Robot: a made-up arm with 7 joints.
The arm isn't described. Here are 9 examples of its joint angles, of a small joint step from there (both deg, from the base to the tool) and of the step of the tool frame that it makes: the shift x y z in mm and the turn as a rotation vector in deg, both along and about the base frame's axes.
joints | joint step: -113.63 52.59 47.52 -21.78 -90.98 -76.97 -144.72 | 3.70 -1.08 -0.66 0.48 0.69 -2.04 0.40
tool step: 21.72 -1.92 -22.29 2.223 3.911 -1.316
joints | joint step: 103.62 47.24 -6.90 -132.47 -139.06 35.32 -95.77 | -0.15 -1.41 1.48 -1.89 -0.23 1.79 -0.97
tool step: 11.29 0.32 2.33 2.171 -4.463 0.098
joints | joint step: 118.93 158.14 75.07 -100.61 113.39 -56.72 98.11 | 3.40 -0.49 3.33 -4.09 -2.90 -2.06 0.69
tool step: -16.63 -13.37 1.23 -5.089 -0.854 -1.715
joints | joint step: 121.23 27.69 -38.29 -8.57 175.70 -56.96 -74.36 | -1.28 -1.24 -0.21 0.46 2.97 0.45 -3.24
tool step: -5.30 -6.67 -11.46 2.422 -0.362 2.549
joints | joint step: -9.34 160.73 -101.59 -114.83 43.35 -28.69 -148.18 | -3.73 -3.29 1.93 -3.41 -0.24 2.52 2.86
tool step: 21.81 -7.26 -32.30 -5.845 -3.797 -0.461
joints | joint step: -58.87 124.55 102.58 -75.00 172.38 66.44 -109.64 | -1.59 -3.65 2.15 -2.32 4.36 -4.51 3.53
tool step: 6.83 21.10 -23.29 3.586 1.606 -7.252
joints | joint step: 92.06 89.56 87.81 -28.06 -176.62 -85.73 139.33 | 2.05 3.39 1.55 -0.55 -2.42 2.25 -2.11
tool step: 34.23 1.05 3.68 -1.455 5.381 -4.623
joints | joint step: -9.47 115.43 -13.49 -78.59 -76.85 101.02 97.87 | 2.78 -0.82 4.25 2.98 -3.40 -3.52 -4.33
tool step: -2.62 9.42 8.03 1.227 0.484 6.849
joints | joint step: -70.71 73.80 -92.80 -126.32 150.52 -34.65 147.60 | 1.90 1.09 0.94 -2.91 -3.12 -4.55 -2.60
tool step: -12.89 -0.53 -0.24 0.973 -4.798 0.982
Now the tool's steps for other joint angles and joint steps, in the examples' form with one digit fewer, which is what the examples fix.
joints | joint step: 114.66 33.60 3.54 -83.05 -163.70 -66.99 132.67 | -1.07 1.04 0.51 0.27 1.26 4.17 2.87
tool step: 4.2 10.5 -4.1 3.60 -4.58 -2.49
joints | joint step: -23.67 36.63 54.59 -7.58 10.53 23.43 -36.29 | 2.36 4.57 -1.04 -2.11 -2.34 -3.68 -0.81
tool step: -19.5 40.3 26.9 10.78 1.20 -0.27
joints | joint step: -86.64 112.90 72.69 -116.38 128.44 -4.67 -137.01 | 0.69 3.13 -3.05 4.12 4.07 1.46 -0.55
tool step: -7.2 -4.1 21.1 1.07 6.24 1.36
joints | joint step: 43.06 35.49 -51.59 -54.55 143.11 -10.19 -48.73 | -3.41 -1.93 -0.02 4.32 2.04 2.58 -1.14
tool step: 13.5 3.8 -13.0 -0.91 -0.72 0.53
